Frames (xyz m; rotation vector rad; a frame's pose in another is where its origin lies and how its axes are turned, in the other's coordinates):
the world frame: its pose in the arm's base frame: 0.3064 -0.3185 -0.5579 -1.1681 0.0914 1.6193
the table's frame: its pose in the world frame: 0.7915 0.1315 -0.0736 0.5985 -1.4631 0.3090
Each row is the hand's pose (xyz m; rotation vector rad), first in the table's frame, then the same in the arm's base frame.
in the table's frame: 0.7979 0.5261 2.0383 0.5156 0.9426 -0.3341
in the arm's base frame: 0.2596 -0.3389 0.9778 -0.1173 0.9297 1.9299
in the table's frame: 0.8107 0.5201 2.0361 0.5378 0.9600 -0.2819
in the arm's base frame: 0.2573 -0.3254 0.9818 -0.1306 0.9549 1.9788
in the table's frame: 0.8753 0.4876 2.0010 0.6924 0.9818 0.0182
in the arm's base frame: 0.2385 -0.2473 0.9815 -0.1155 1.1012 2.2642
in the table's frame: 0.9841 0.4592 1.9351 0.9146 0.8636 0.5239
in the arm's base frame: 0.1835 -0.1292 0.9776 0.0679 1.2628 2.7567
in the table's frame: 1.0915 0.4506 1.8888 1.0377 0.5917 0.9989
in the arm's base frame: 0.1208 -0.0310 0.9916 -0.3489 -0.9874 -2.5864
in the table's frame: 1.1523 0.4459 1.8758 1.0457 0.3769 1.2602
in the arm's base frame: 0.0901 0.0197 1.0108 -0.4982 -0.7367 -2.3854
